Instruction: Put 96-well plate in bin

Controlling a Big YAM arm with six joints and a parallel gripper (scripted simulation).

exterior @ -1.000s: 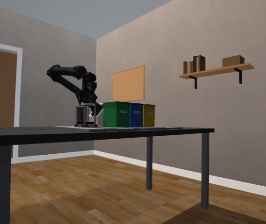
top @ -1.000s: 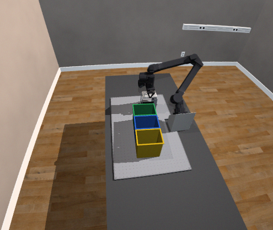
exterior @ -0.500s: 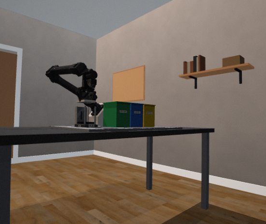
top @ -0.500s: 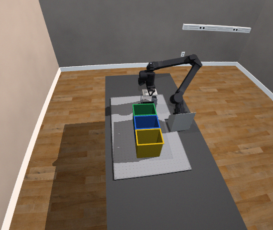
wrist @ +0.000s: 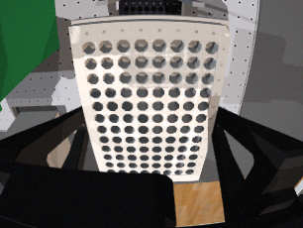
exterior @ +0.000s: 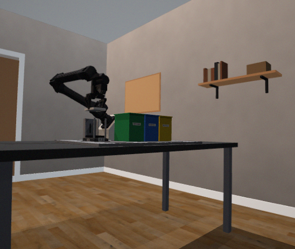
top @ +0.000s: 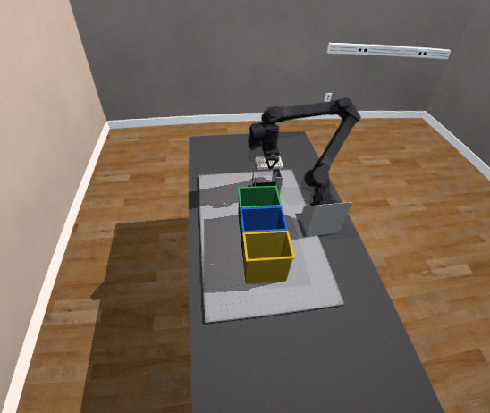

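The green bin is 9 cm ahead of my hand, 21 cm to the left of it and 11 cm below it. Also, from my hand: dark plate: 18 cm below; then blue bin: 9 cm ahead, 34 cm to the left, 11 cm below; then white 96-well plate: right at my hand.
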